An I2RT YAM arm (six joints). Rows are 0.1 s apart.
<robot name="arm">
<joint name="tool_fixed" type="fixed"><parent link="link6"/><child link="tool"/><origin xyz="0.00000 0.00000 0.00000" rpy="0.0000 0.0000 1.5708"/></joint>
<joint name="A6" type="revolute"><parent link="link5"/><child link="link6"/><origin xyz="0.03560 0.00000 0.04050" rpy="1.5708 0.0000 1.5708"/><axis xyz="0 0 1"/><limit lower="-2.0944" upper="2.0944"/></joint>
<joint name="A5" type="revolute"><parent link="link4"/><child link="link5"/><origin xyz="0.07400 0.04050 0.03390" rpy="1.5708 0.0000 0.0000"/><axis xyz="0 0 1"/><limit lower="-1.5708" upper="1.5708"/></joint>
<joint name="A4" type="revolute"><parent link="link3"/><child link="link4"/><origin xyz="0.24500 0.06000 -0.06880" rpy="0.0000 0.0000 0.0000"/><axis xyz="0 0 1"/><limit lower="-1.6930" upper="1.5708"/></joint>
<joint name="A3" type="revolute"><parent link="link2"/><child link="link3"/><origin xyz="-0.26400 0.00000 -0.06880" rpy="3.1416 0.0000 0.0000"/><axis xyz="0 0 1"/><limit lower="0.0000" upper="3.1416"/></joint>
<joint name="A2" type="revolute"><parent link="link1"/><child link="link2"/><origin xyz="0.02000 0.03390 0.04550" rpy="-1.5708 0.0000 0.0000"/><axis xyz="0 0 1"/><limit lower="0.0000" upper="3.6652"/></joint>
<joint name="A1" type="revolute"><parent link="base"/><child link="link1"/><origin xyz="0.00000 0.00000 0.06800" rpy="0.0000 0.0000 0.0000"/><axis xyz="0 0 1"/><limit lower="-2.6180" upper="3.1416"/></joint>
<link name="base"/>
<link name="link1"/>
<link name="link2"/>
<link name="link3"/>
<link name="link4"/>
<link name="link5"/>
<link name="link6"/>
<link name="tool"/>
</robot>
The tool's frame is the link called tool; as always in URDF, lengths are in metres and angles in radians.
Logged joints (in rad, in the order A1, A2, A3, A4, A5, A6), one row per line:
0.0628, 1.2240, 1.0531, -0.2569, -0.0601, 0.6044
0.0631, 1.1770, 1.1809, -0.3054, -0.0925, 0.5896
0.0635, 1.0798, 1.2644, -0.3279, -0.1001, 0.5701
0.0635, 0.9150, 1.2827, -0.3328, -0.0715, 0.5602
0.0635, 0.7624, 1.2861, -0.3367, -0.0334, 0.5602
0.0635, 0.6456, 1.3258, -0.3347, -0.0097, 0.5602
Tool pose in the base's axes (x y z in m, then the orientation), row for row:
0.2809, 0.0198, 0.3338, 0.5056, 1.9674, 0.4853
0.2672, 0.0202, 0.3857, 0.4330, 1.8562, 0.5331
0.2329, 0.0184, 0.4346, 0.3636, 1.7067, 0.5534
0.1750, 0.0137, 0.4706, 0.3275, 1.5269, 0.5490
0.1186, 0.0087, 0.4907, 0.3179, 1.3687, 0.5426
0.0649, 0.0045, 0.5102, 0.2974, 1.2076, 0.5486
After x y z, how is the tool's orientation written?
As a rotation vector, in radians.
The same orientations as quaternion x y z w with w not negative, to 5 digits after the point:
0.20930, 0.81442, 0.20089, 0.50255
0.18285, 0.78387, 0.22513, 0.54903
0.15746, 0.73908, 0.23965, 0.60953
0.14568, 0.67922, 0.24422, 0.67660
0.14434, 0.62147, 0.24637, 0.72955
0.13751, 0.55838, 0.25366, 0.77779

